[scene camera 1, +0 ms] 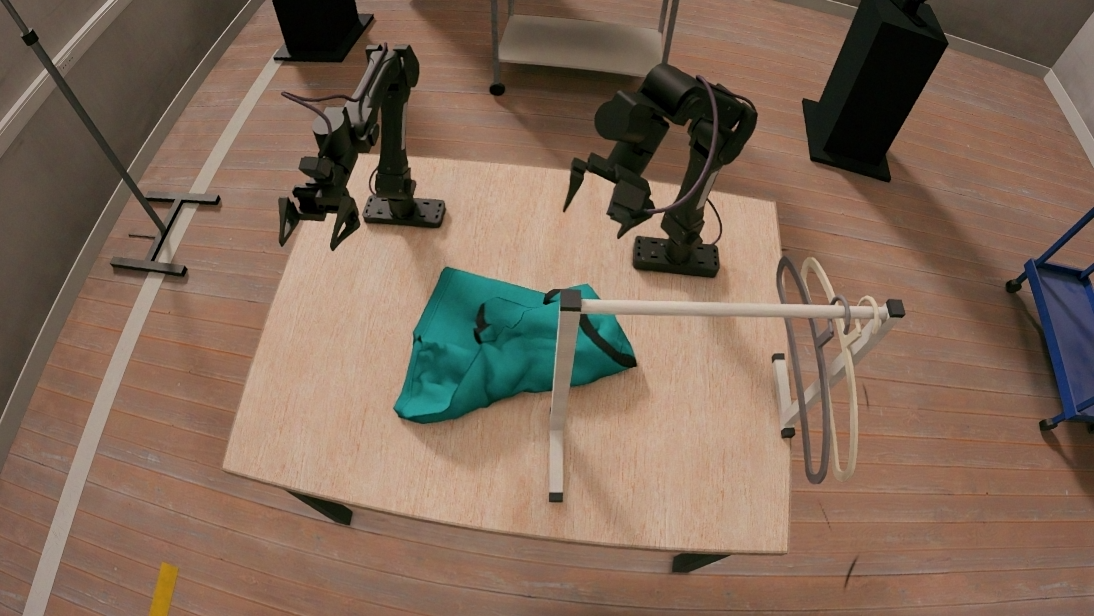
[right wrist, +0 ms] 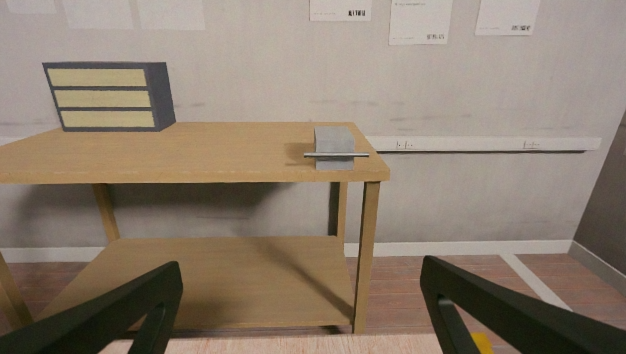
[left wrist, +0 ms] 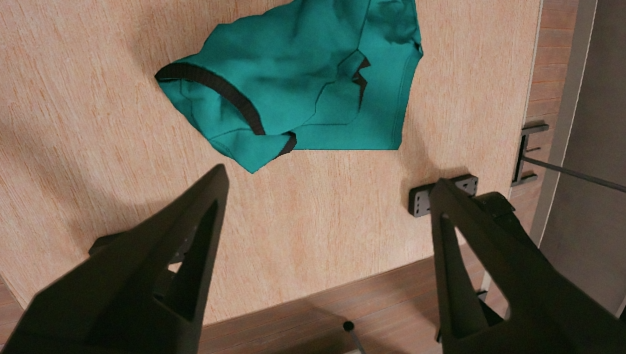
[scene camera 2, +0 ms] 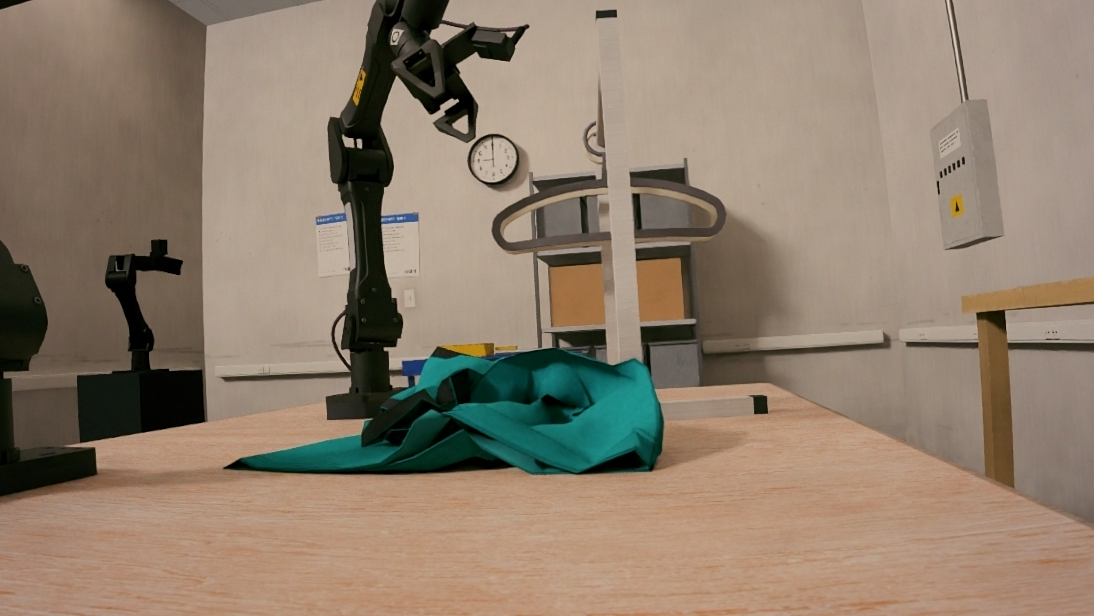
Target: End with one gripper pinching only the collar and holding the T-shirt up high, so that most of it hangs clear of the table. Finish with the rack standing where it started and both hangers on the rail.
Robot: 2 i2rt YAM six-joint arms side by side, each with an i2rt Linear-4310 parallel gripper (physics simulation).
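The teal T-shirt (scene camera 1: pixel 520 363) (scene camera 2: pixel 604 428) (left wrist: pixel 290 75) lies crumpled on the table, partly behind the rack's upright in scene camera 1. A long black band (scene camera 1: pixel 602 342) (left wrist: pixel 220 86), apparently the collar, crosses its end nearest the left arm. Smaller black trims show elsewhere. My left gripper (scene camera 1: pixel 594 221) (left wrist: pixel 331 179) is open and empty, pointing down high above the table, beyond the shirt in scene camera 1. My right gripper (scene camera 1: pixel 308 245) (right wrist: pixel 303 271) is open and empty at the table's left edge. The white rack (scene camera 1: pixel 564 397) (scene camera 2: pixel 625 306) stands upright. Its rail (scene camera 1: pixel 689 308) carries a grey hanger (scene camera 1: pixel 825 428) and a cream hanger (scene camera 1: pixel 852 397).
The rack's rail runs above the shirt's right part to the table's right edge, where both hangers hang. The left arm's base (scene camera 1: pixel 675 257) and right arm's base (scene camera 1: pixel 404 211) stand on the table's far side. A wooden bench (right wrist: pixel 225 150) stands beyond the table.
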